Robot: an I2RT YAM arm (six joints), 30 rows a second.
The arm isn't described. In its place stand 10 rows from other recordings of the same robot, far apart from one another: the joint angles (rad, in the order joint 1, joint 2, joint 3, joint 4, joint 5, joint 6), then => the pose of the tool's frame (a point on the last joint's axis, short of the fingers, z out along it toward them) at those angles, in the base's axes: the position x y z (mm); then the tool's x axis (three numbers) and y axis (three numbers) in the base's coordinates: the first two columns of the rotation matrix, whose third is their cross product.
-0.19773 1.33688 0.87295 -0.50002 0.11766 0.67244 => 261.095, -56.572, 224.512, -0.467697, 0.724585, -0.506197, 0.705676, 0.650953, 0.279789
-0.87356 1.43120 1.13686 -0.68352 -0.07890 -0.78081 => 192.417, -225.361, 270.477, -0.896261, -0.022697, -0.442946, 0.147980, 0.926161, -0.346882
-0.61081 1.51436 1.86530 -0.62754 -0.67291 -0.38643 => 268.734, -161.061, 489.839, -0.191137, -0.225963, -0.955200, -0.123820, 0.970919, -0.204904
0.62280 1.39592 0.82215 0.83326 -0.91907 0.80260 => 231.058, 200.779, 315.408, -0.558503, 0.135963, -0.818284, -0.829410, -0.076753, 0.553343
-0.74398 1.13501 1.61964 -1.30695 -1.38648 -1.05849 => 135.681, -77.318, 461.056, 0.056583, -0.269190, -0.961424, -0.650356, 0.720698, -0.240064
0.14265 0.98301 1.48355 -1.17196 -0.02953 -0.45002 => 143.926, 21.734, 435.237, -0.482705, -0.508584, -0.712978, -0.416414, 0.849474, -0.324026
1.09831 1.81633 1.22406 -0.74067 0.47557 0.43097 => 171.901, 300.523, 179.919, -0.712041, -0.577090, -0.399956, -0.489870, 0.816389, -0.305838
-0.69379 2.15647 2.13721 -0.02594 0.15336 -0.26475 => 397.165, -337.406, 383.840, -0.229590, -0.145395, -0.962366, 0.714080, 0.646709, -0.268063
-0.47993 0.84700 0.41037 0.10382 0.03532 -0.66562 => 173.385, -91.668, 226.281, -0.531168, -0.419280, -0.736251, 0.207255, 0.778274, -0.592735
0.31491 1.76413 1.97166 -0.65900 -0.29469 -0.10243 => 372.696, 132.281, 434.628, -0.356946, -0.219179, -0.908047, -0.584431, 0.810729, 0.034047
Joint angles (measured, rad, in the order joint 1, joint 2, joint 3, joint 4, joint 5, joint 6), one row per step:
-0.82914 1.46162 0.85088 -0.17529 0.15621 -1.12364
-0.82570 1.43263 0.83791 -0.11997 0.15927 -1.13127
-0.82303 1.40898 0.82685 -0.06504 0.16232 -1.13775
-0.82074 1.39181 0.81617 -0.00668 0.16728 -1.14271
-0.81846 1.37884 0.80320 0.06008 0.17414 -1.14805
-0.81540 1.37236 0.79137 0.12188 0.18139 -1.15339
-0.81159 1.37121 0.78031 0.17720 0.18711 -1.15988
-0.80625 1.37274 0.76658 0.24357 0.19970 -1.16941
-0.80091 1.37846 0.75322 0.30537 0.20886 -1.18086
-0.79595 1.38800 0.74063 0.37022 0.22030 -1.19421
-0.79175 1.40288 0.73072 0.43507 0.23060 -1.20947
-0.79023 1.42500 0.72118 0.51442 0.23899 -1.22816
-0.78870 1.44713 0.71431 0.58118 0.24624 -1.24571
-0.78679 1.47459 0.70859 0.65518 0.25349 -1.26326
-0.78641 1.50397 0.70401 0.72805 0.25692 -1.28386
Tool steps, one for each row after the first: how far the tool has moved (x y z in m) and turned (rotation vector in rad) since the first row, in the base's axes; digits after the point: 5 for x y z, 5 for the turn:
0.00012 0.00126 0.00854 -0.05678 -0.04188 0.00634
0.00032 0.00206 0.01633 -0.11030 -0.08191 0.01065
0.00080 0.00231 0.02290 -0.16204 -0.12027 0.01169
0.00141 0.00231 0.02850 -0.21595 -0.15894 0.01094
0.00241 0.00224 0.03236 -0.26216 -0.19072 0.01025
0.00375 0.00221 0.03445 -0.29992 -0.21514 0.01198
0.00537 0.00223 0.03611 -0.34524 -0.23880 0.01043
0.00719 0.00224 0.03633 -0.38377 -0.25698 0.01236
0.00914 0.00185 0.03611 -0.42368 -0.27292 0.01220
0.01148 0.00082 0.03532 -0.46198 -0.28599 0.01260
0.01397 -0.00144 0.03411 -0.50694 -0.30181 0.01240
0.01630 -0.00345 0.03245 -0.54378 -0.31193 0.01255
0.01913 -0.00579 0.03034 -0.58263 -0.32418 0.01204
0.02172 -0.00838 0.02784 -0.62081 -0.33343 0.01430

